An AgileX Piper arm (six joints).
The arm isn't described. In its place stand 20 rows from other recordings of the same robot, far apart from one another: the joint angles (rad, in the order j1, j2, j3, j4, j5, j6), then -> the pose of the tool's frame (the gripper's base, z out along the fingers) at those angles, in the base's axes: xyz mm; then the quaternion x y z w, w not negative.
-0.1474 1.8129 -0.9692 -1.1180 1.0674 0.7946 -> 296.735, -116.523, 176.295, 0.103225, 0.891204, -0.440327, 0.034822
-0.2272 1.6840 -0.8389 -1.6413 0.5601 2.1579 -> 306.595, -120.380, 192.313, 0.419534, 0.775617, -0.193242, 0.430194
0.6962 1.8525 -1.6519 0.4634 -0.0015 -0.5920 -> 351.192, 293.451, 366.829, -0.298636, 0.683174, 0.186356, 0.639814
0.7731 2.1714 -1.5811 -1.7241 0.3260 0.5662 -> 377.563, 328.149, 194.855, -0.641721, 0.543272, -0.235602, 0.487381
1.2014 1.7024 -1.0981 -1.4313 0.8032 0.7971 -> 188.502, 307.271, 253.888, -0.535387, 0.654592, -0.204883, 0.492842
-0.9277 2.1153 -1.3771 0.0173 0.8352 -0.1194 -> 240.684, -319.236, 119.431, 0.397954, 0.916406, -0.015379, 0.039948
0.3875 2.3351 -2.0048 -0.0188 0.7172 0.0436 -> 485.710, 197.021, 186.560, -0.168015, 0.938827, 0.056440, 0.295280
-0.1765 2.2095 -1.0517 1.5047 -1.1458 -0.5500 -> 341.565, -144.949, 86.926, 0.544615, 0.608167, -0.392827, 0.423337
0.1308 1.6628 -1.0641 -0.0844 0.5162 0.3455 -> 338.505, 40.712, 219.326, 0.073536, 0.960147, 0.034162, 0.267476
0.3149 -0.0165 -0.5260 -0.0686 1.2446 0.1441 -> -16.310, -11.527, 270.056, -0.070528, 0.884626, 0.071565, 0.455348
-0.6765 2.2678 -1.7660 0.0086 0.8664 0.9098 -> 370.964, -297.078, 146.659, 0.706694, 0.692619, 0.020425, 0.142987
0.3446 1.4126 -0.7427 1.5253 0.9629 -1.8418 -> 216.346, 156.932, 256.897, -0.463991, 0.676344, 0.412874, 0.395987
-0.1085 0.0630 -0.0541 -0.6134 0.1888 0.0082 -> 57.641, -16.168, 213.920, -0.141423, 0.719778, -0.271584, 0.623026
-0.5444 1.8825 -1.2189 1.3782 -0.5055 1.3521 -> 334.260, -252.931, 225.402, 0.818548, -0.171886, 0.348235, 0.423281
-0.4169 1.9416 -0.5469 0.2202 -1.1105 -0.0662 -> 278.205, -142.682, 117.506, 0.232703, 0.739275, -0.194627, 0.601201
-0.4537 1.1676 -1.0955 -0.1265 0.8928 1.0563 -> 205.724, -110.265, 354.240, 0.628280, 0.697702, 0.043520, 0.341442
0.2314 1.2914 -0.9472 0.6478 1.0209 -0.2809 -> 220.541, 100.063, 290.705, -0.116741, 0.938910, 0.289200, 0.145541
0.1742 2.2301 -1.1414 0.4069 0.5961 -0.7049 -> 349.343, 82.009, 34.491, -0.264048, 0.957990, 0.110734, 0.016494
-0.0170 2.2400 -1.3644 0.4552 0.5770 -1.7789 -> 420.301, 14.682, 72.673, -0.635804, 0.752105, 0.010282, 0.173161
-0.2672 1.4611 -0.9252 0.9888 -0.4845 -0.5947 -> 304.693, -120.118, 305.027, 0.344931, 0.676471, -0.129500, 0.637683
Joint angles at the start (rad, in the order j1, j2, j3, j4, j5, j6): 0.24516, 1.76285, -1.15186, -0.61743, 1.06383, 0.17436
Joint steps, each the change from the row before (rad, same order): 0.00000, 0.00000, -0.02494, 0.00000, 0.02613, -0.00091; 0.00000, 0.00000, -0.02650, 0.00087, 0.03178, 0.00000; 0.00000, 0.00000, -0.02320, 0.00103, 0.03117, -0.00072; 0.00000, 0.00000, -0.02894, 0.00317, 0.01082, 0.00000; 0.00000, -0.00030, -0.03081, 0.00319, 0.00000, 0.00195; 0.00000, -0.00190, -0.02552, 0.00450, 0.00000, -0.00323; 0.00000, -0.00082, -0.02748, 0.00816, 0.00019, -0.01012; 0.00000, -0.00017, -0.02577, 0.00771, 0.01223, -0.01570; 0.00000, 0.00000, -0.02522, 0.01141, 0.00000, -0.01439; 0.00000, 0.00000, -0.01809, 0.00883, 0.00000, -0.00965; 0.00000, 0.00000, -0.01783, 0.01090, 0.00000, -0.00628
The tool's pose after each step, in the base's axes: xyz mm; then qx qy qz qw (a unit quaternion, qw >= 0). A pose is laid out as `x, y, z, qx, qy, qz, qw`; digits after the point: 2 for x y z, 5 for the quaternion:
329.54, 34.30, 214.28, -0.17701, 0.94695, -0.26404, 0.04732
331.50, 34.07, 220.80, -0.16896, 0.94734, -0.26816, 0.04562
332.78, 33.76, 226.56, -0.16167, 0.94766, -0.27202, 0.04245
336.36, 34.64, 233.49, -0.15560, 0.94846, -0.27129, 0.05112
340.87, 35.99, 241.01, -0.14979, 0.94924, -0.26859, 0.06599
344.17, 37.14, 247.83, -0.14674, 0.94964, -0.26558, 0.07828
347.57, 38.57, 254.72, -0.14623, 0.94991, -0.26123, 0.08969
349.69, 39.40, 261.03, -0.14722, 0.94992, -0.25919, 0.09382
352.51, 40.93, 267.07, -0.14886, 0.95017, -0.25373, 0.10315
354.43, 42.05, 271.42, -0.14969, 0.95039, -0.24952, 0.10994
356.19, 43.29, 275.66, -0.14872, 0.95109, -0.24422, 0.11692

